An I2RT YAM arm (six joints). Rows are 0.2 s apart.
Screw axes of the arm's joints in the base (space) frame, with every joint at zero. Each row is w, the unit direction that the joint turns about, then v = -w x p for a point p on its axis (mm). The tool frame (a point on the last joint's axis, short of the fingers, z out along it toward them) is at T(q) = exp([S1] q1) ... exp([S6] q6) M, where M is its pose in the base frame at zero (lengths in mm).
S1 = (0, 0, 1, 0, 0, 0)
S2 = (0, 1, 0, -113.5, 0, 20)
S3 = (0, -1, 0, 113.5, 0, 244)
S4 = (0, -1, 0, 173.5, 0, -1)
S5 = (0, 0, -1, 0, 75, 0)
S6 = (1, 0, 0, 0, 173.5, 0)
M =
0 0 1 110.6
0 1 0 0
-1 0 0 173.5
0 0 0 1
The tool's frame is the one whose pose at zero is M.
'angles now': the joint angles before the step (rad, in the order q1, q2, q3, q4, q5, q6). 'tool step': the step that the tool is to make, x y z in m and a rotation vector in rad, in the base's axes. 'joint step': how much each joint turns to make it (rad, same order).
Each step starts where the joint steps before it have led.
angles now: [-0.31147, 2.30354, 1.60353, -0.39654, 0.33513, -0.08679]
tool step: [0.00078, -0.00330, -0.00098, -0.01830, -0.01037, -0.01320]
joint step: [-0.00497, 0.00497, 0.00039, 0.01984, 0.01640, 0.00076]
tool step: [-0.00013, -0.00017, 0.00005, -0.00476, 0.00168, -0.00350]
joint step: [0.00000, 0.00000, 0.00001, -0.00039, 0.00610, 0.00077]
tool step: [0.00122, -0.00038, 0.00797, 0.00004, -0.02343, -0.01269]
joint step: [0.00001, -0.01337, 0.00761, -0.00421, -0.00038, 0.01565]
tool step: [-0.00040, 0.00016, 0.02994, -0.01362, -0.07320, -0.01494]
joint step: [0.00000, -0.06523, 0.00077, 0.00114, -0.00076, 0.01907]
